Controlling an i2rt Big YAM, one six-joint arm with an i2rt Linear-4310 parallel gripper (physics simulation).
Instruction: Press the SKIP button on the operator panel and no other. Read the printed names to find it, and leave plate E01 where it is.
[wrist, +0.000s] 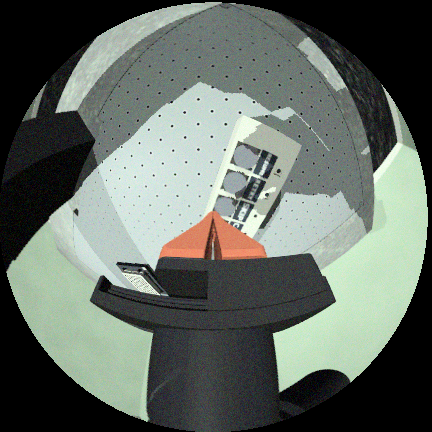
I see my gripper (212, 216) and an operator panel (276, 152).
